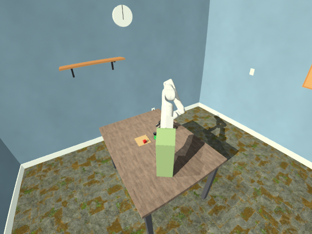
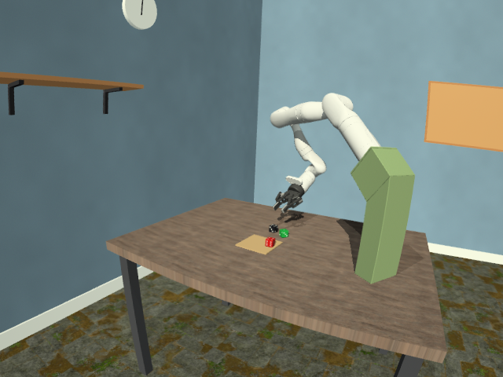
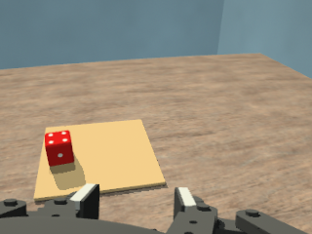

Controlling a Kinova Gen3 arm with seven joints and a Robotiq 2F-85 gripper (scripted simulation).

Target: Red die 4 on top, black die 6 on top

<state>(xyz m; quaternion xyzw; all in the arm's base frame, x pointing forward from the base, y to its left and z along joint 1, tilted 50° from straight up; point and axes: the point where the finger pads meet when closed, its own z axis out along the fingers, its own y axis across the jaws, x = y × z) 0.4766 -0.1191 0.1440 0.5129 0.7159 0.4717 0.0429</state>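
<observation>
Now: hand 9 cm above the black die, 3 cm to the right of it and 1 cm short of it. From my hand the other things lie so: tan mat: 20 cm to the left, 10 cm below; green die: 9 cm below, 6 cm to the left, 5 cm behind; red die: 19 cm to the left, 9 cm below, 4 cm behind.
</observation>
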